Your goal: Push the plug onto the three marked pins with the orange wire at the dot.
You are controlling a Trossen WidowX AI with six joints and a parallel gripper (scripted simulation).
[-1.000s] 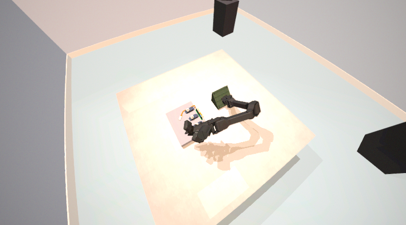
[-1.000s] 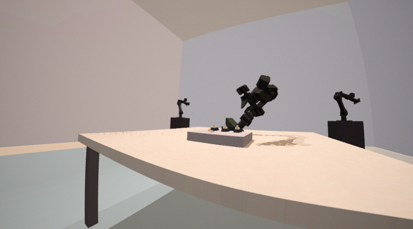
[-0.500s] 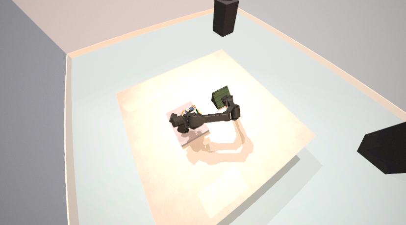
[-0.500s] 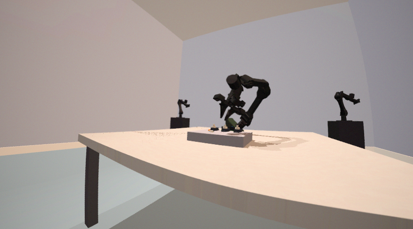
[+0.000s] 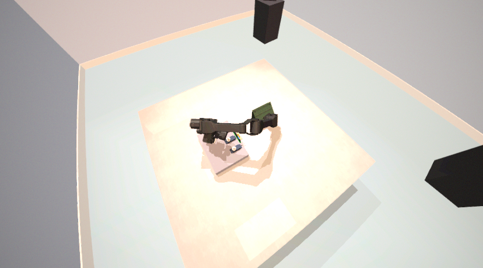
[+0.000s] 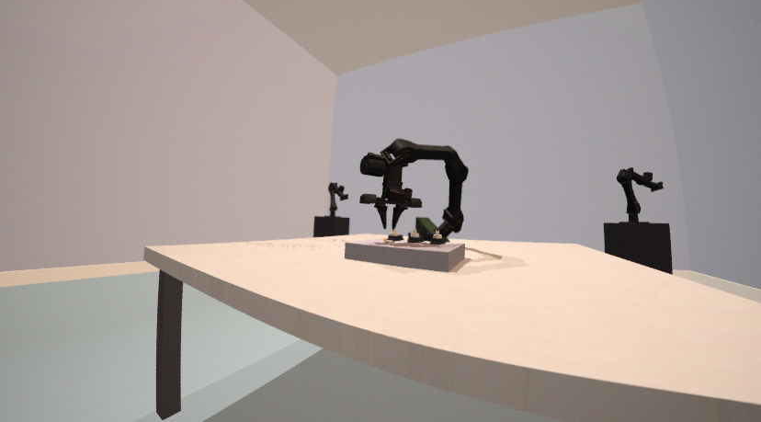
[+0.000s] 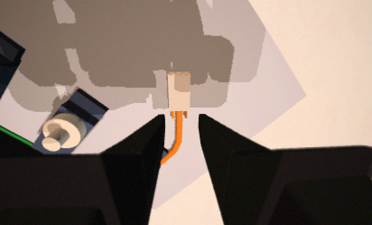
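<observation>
The blue band lies 13 cm behind my gripper tip, 10 cm to the left of it and 2 cm below it. From my gripper tip the other things lie so: grey holder: 6 cm below, 5 cm to the left, 2 cm ahead; then white dot: 13 cm behind, 10 cm to the left, 2 cm below; then black pin header: 14 cm behind, 7 cm to the left, 3 cm below.
</observation>
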